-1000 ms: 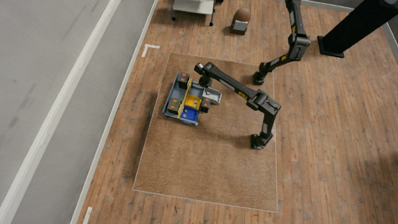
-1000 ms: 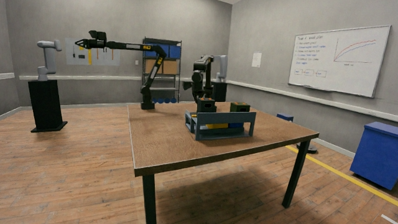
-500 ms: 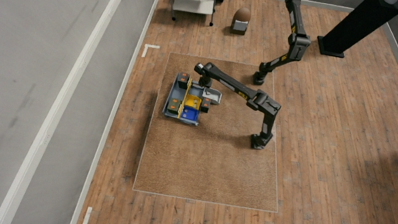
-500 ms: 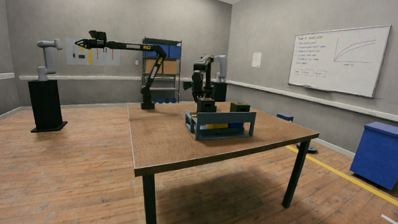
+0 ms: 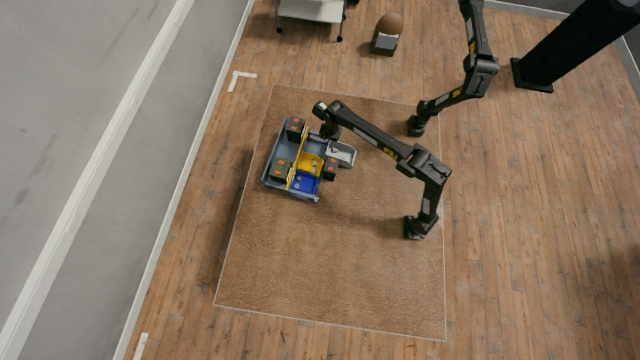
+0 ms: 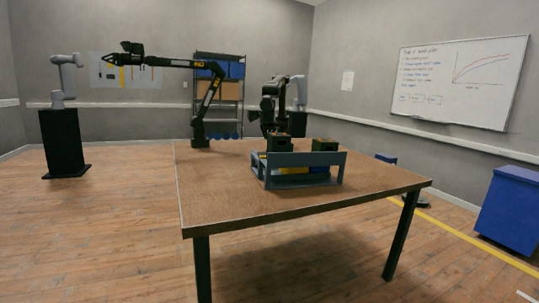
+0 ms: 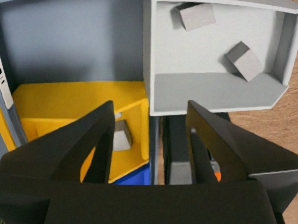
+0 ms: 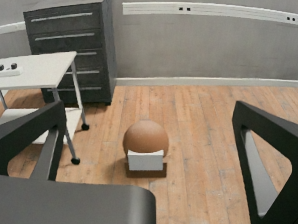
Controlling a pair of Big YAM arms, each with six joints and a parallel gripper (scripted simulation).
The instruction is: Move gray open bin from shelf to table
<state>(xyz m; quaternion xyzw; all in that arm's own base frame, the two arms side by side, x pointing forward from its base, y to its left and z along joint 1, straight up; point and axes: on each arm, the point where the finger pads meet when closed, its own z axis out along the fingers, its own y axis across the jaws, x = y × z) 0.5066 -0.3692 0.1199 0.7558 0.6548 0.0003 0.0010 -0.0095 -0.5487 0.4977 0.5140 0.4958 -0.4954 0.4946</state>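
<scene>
Now: the gray open bin 120 mm below my left hand, 80 mm behind it and 10 mm to the left of it. The rest, counted from my left hand: blue-gray shelf (130 mm ahead, 100 mm to the left, 100 mm below); yellow bin (120 mm below, 100 mm to the left, 100 mm ahead); blue bin (210 mm to the left, 120 mm below, 110 mm ahead).
</scene>
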